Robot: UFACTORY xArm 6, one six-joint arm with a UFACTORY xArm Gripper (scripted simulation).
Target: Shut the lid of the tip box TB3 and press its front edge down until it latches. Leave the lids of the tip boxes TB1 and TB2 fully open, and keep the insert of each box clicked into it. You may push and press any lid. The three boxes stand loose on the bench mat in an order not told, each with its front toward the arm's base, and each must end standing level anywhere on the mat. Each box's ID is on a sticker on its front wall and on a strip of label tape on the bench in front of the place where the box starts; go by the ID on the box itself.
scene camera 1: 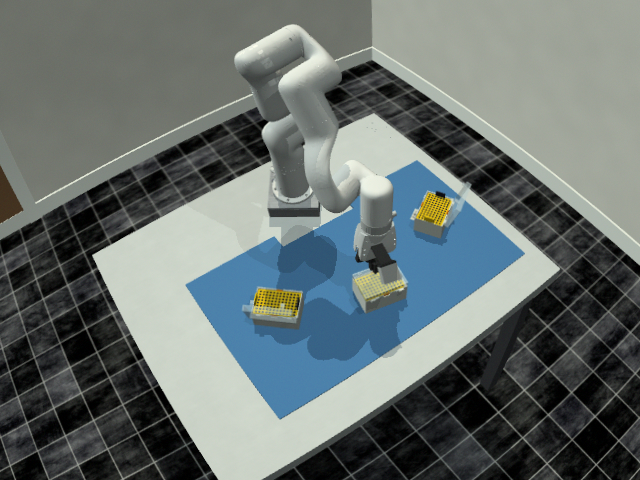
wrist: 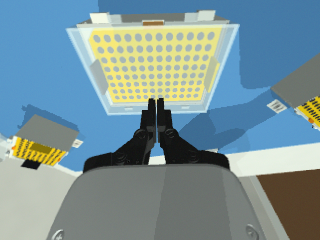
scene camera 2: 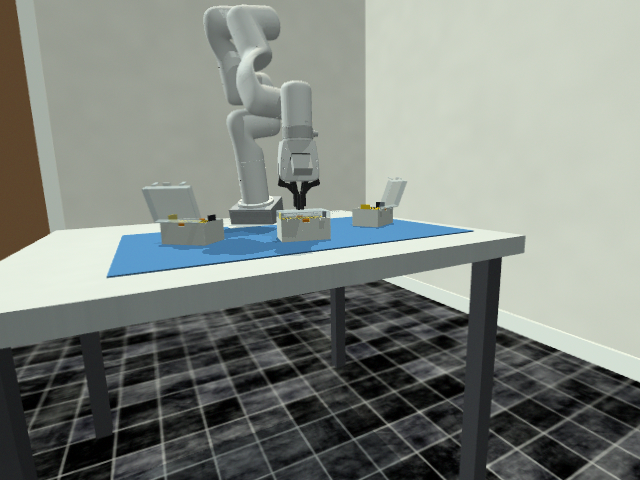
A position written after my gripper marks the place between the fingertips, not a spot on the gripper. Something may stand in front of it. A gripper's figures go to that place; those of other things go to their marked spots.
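A box (scene camera 1: 422, 226) is 1.71 m from the lens. My gripper (scene camera 1: 374, 269) is 1.55 m from the lens. A box (scene camera 1: 393, 297) is 1.55 m from the lens. An insert (scene camera 1: 270, 298) is 1.53 m from the lens.
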